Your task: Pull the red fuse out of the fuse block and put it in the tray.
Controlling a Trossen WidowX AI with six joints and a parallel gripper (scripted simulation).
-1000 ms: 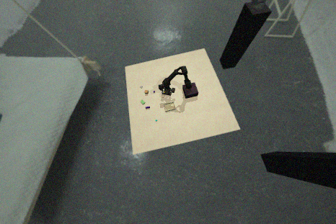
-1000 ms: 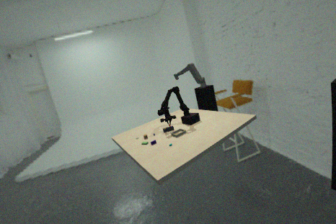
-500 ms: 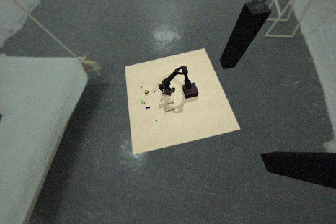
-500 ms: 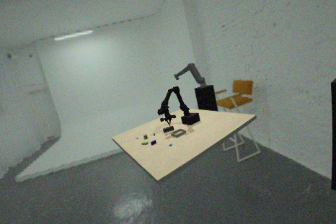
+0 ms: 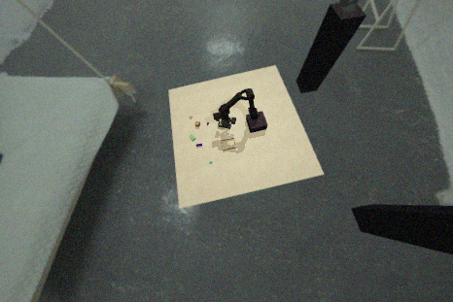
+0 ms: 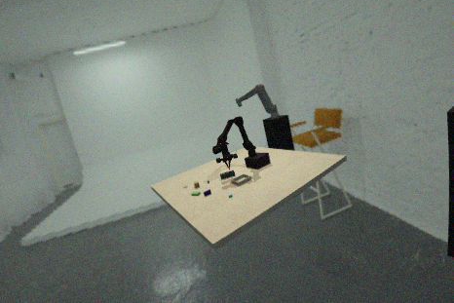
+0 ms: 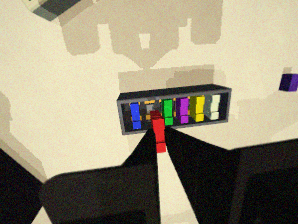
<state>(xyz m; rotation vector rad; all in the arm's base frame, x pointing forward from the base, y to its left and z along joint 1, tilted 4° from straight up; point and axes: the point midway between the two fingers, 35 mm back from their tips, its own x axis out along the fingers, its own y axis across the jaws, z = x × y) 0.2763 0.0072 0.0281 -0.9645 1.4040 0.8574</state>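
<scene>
Right now the tray is 10 mm ahead of my gripper tip, 190 mm to the left of it and 80 mm below it. From my gripper tip the other things lie so: orange cube: 300 mm ahead, 80 mm to the right, 60 mm below; teal piece: 210 mm ahead, 340 mm to the left, 80 mm below.
</scene>
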